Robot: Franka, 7 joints.
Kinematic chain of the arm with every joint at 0, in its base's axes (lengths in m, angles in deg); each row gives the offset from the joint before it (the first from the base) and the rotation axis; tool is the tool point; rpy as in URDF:
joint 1: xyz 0 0 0.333 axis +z
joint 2: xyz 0 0 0 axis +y
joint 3: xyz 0 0 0.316 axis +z
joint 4: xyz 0.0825 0 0 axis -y
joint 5: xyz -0.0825 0 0.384 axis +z
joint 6: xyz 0 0 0 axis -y
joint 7: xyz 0.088 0 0 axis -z
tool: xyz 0 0 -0.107 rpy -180 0 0
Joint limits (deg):
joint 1: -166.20..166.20
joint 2: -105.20..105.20
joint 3: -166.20..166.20
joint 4: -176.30..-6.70
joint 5: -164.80..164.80
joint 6: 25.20..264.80
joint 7: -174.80..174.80
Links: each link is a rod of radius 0.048 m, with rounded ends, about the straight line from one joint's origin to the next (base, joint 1, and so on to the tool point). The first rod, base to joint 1, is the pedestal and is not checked.
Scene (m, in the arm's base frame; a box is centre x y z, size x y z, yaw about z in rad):
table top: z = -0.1
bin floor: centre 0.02 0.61 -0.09 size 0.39 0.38 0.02 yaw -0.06
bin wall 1: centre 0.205 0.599 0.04 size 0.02 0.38 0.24 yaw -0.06
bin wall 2: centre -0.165 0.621 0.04 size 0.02 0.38 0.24 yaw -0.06
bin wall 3: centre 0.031 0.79 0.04 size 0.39 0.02 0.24 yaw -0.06
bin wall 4: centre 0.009 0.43 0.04 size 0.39 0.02 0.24 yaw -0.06
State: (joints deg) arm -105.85 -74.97 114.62 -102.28 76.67 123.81 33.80
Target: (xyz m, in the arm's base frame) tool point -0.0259 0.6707 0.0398
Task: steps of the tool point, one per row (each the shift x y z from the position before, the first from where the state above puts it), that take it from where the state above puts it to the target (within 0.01 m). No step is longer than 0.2 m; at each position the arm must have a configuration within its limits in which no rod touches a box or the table.
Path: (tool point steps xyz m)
1: -0.0705 0.1623 0.0354
2: -0.1128 0.1326 0.0592
3: -0.1399 0.0852 0.0800
4: -0.1438 0.0738 -0.0021
5: -0.1641 0.0326 0.0105
6: -0.0053 0.0134 -0.0850
7: -0.0001 0.0005 -0.0914
8: 0.0054 -0.0139 -0.0951

